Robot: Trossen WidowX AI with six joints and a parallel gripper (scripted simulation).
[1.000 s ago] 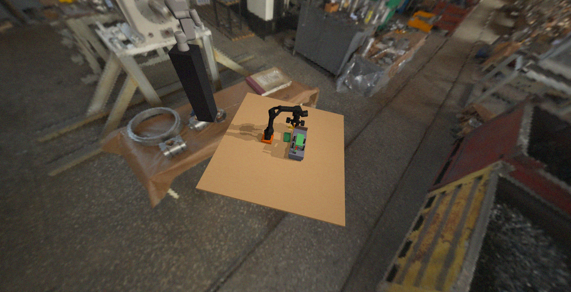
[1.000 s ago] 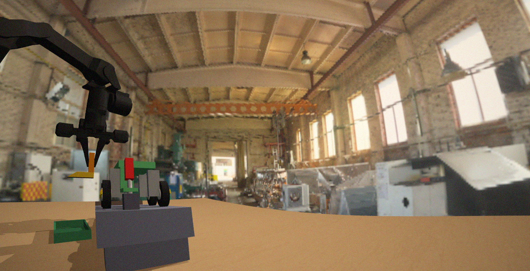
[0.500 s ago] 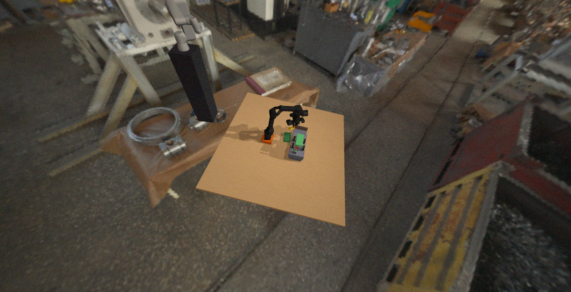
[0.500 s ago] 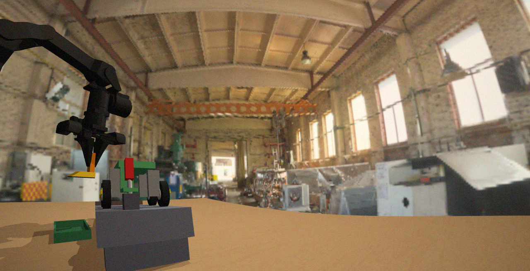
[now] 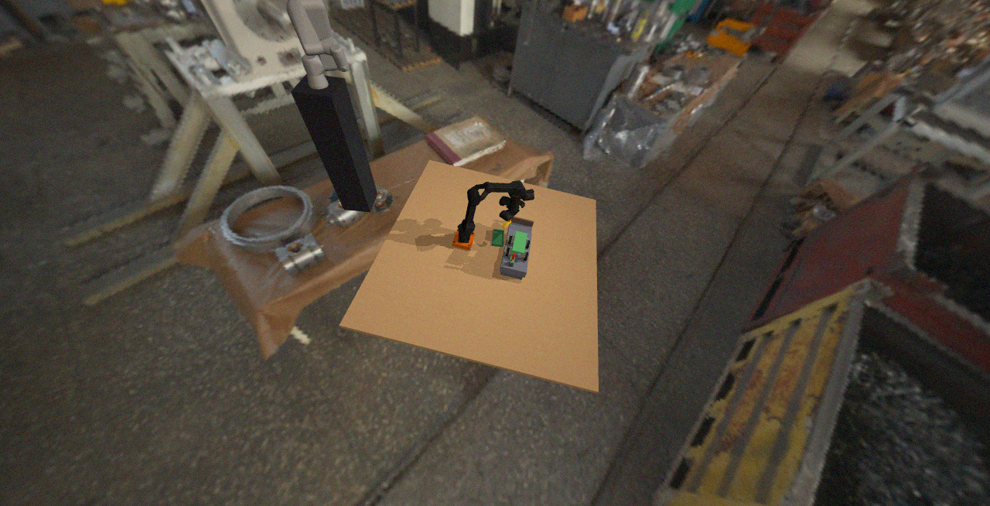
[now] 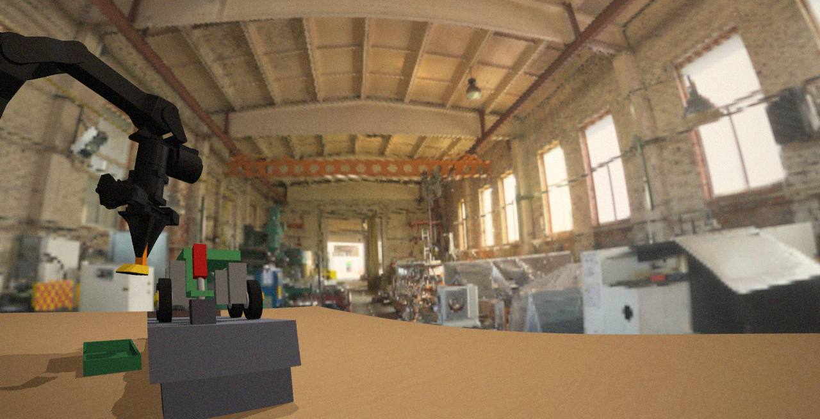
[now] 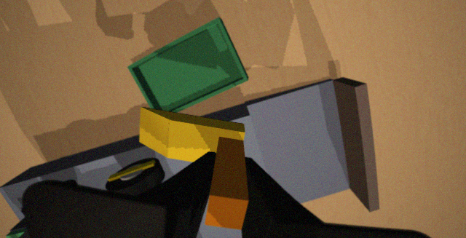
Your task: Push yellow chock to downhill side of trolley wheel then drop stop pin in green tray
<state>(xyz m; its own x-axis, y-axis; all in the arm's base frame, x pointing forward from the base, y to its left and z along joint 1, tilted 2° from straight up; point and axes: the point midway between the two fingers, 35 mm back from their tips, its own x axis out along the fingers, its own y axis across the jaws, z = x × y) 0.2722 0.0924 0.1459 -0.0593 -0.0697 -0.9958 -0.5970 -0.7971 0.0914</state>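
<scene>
Right now the stop pin is 270 mm to the right of my gripper tip, 20 mm below it and 20 mm ahead of it. From my gripper tip the other things lie so: green trolley (170 mm to the right, 60 mm ahead, 40 mm below); yellow chock (20 mm to the right, 10 mm below, 10 mm behind); green tray (160 mm below, 50 mm behind, 40 mm to the right).
</scene>
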